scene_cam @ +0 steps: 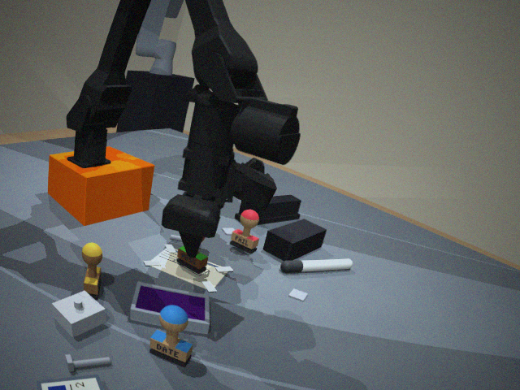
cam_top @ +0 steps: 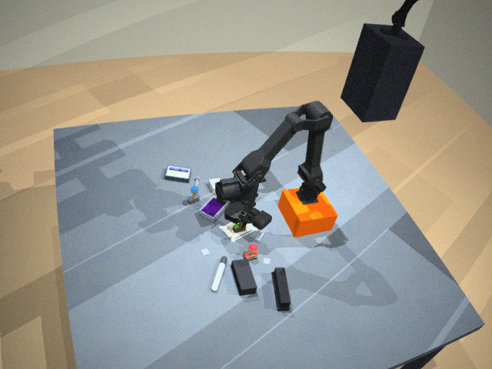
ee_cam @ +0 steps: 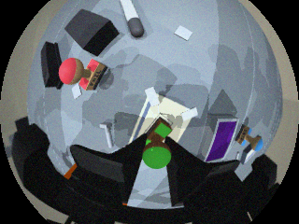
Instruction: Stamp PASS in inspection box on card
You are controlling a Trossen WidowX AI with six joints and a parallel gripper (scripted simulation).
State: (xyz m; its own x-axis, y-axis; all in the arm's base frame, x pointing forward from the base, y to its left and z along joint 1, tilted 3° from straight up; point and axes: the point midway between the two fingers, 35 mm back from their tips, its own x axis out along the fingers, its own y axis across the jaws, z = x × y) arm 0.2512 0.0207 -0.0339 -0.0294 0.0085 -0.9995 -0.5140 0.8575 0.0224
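My gripper tip is right at the green stamp. Round my gripper tip: red stamp: 1 cm ahead, 12 cm to the left; card: 1 cm to the right, 3 cm below; purple ink pad: 6 cm ahead, 11 cm to the right, 2 cm below.
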